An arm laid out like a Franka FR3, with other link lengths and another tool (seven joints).
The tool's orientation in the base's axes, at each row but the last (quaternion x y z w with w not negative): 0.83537, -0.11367, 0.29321, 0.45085; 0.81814, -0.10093, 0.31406, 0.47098; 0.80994, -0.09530, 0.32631, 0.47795; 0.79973, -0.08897, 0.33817, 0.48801; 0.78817, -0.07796, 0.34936, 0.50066; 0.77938, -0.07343, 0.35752, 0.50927; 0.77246, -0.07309, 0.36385, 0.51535; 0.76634, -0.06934, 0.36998, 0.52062
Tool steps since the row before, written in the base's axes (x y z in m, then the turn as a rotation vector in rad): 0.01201, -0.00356, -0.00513, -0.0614, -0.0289, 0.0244; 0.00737, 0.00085, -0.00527, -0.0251, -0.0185, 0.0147; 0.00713, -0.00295, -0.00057, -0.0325, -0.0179, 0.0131; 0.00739, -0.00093, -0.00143, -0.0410, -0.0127, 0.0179; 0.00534, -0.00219, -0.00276, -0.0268, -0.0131, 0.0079; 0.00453, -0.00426, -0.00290, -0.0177, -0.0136, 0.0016; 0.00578, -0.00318, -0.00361, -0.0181, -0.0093, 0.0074; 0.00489, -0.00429, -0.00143, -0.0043, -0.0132, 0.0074
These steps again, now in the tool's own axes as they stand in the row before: 0.00633, -0.00696, 0.00973, -0.0370, 0.0611, -0.0104; 0.00267, -0.00758, 0.00427, -0.0131, 0.0319, -0.0004; 0.00466, -0.00218, 0.00577, -0.0197, 0.0339, -0.0036; 0.00451, -0.00405, 0.00456, -0.0221, 0.0387, -0.0132; 0.00174, -0.00349, 0.00507, -0.0179, 0.0248, -0.0036; 0.00043, -0.00231, 0.00645, -0.0154, 0.0161, 0.0026; 0.00105, -0.00405, 0.00625, -0.0108, 0.0186, -0.0024; 0.00139, -0.00155, 0.00633, -0.0020, 0.0136, 0.0077
